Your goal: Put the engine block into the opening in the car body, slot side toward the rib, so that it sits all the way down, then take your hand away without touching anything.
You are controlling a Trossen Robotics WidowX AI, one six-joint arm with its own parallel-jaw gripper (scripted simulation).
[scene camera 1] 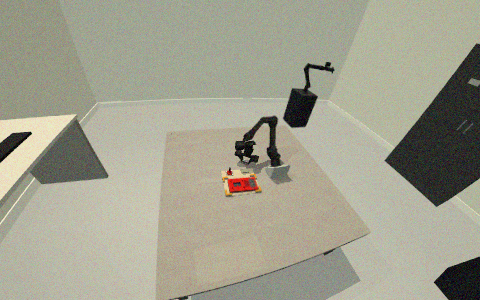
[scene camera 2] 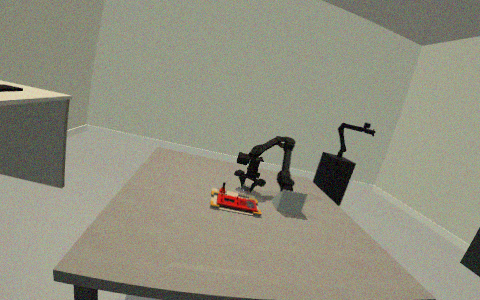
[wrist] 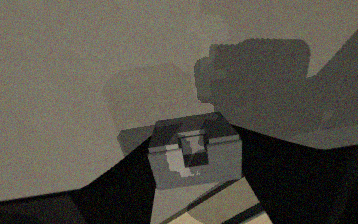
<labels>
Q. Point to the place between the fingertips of my gripper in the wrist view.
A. At 189,134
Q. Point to an engine block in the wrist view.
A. At 200,149
</labels>
